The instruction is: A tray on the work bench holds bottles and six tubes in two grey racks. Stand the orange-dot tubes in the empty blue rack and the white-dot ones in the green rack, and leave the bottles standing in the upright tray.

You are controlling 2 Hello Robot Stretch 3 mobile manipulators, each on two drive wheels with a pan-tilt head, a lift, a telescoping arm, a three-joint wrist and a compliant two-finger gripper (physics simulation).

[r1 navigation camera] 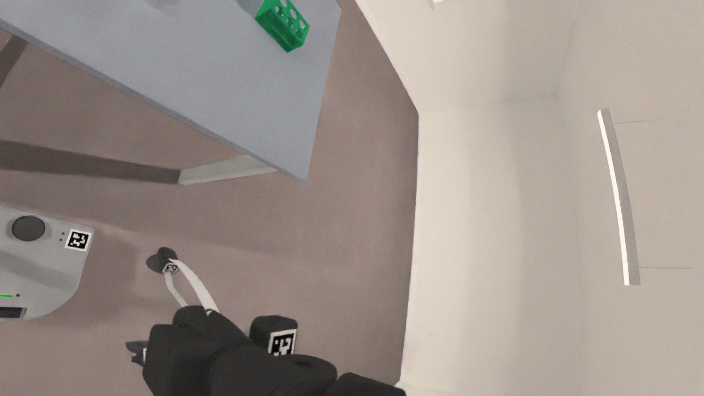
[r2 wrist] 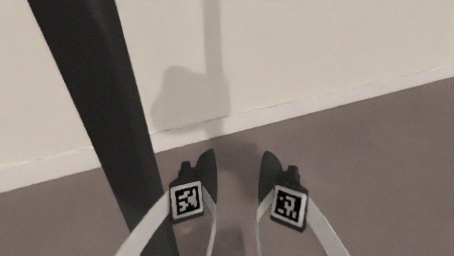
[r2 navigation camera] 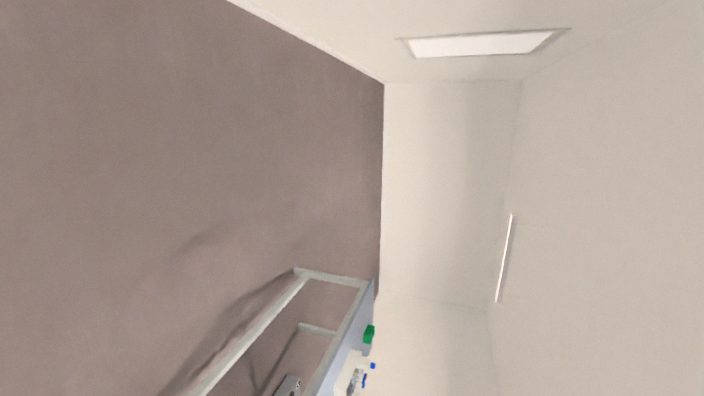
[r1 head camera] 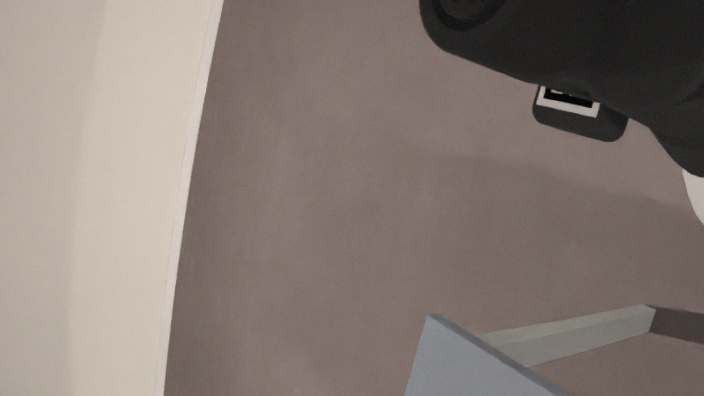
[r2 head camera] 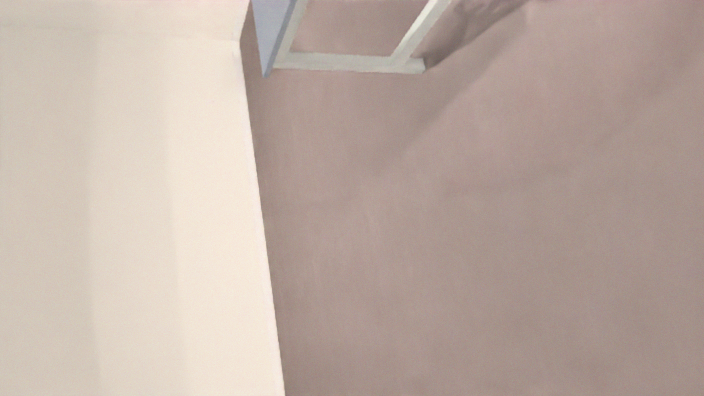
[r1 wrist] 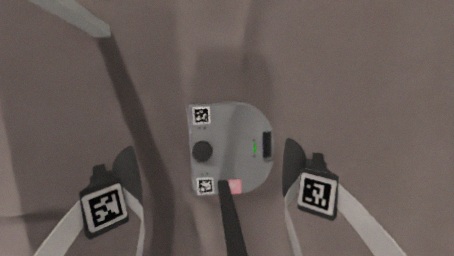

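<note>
The green rack (r1 navigation camera: 283, 26) (r2 navigation camera: 369, 334) stands near one end of the blue-grey work bench (r1 navigation camera: 200, 75) (r2 navigation camera: 364, 310); no tube shows in it. In the r2 navigation camera view, the white tray (r2 navigation camera: 342, 384) stands on the bench with small blue caps and blurred bottles or tubes, too small to tell apart. The two grey racks cannot be made out, and the blue rack does not show. My r1 gripper (r1 navigation camera: 149, 305) (r1 wrist: 211, 169) is open and empty, over the floor away from the bench corner. My r2 gripper (r2 wrist: 238, 172) is open and empty, over the floor near a wall.
The bench corner also shows in the r1 head camera view. Pale bench legs (r1 navigation camera: 225, 169) (r2 head camera: 345, 62) stand below. A grey robot base (r1 navigation camera: 47, 270) (r1 wrist: 230, 147) is below the r1 gripper. A dark post (r2 wrist: 100, 95) stands left of the r2 gripper, with the wall (r2 wrist: 325, 50) beyond.
</note>
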